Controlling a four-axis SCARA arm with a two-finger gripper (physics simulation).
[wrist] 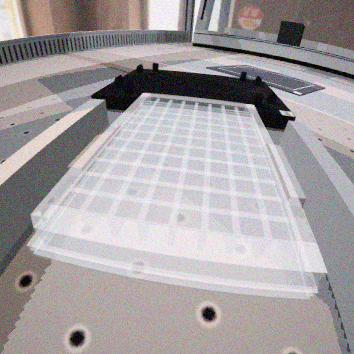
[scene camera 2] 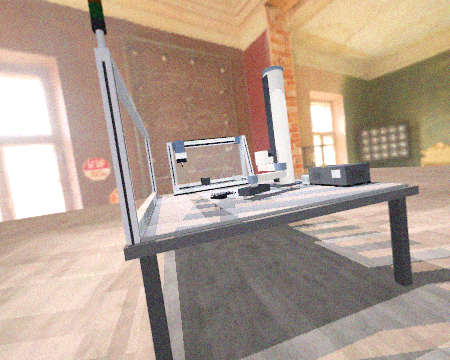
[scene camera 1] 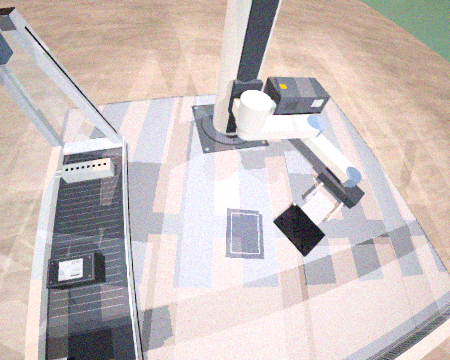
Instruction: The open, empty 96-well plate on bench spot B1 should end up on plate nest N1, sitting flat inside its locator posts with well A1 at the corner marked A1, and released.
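Seen in the pictures: gripper, fingertip midpoint: [wrist: 192,123] [scene camera 2: 236,194] [scene camera 1: 315,210]; arm's base, link origin: [scene camera 2: 285,185] [scene camera 1: 228,126].
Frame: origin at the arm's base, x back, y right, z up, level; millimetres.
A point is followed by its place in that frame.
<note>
The clear 96-well plate [scene camera 1: 320,204] @(x -469, y -244, z 26 mm) [wrist: 185,165] @(x -468, y -252, z 29 mm) is held level between the two fingers of my gripper [scene camera 1: 314,208] @(x -487, y -211, z 27 mm) [wrist: 192,123] @(x -487, y -211, z 27 mm), which is shut on its long sides. The black plate nest N1 [scene camera 1: 300,232] @(x -550, y -112, z 25 mm) [scene camera 2: 221,195] @(x -560, y -122, z 25 mm) [wrist: 195,86] @(x -529, y -128, z 25 mm) lies just beyond the plate's far short edge. In the wrist view its locator posts stand up and a small white label shows at its right corner; the lettering is unreadable. The plate's far edge appears near the nest's near edge; its height over the table is hard to tell. Bench spot B1 [scene camera 1: 245,233] @(x -503, y 80, z 15 mm) [wrist: 265,78] @(x -495, y 49, z 15 mm) is an outlined dark rectangle beside the nest.
The arm's column [scene camera 1: 229,65] @(x -46, y 59, z 332 mm) [scene camera 2: 280,125] @(x -26, y -70, z 462 mm) stands at the back. A dark grey box [scene camera 1: 299,97] @(x 37, y -355, z 124 mm) [scene camera 2: 340,174] @(x 33, y -518, z 84 mm) is near it. At left in scene camera 1, a long dark deck [scene camera 1: 90,215] @(x -360, y 559, z 62 mm) under a frame bears a white block with holes [scene camera 1: 87,170] @(x -221, y 558, z 107 mm) and a black device [scene camera 1: 71,270] @(x -533, y 572, z 133 mm).
</note>
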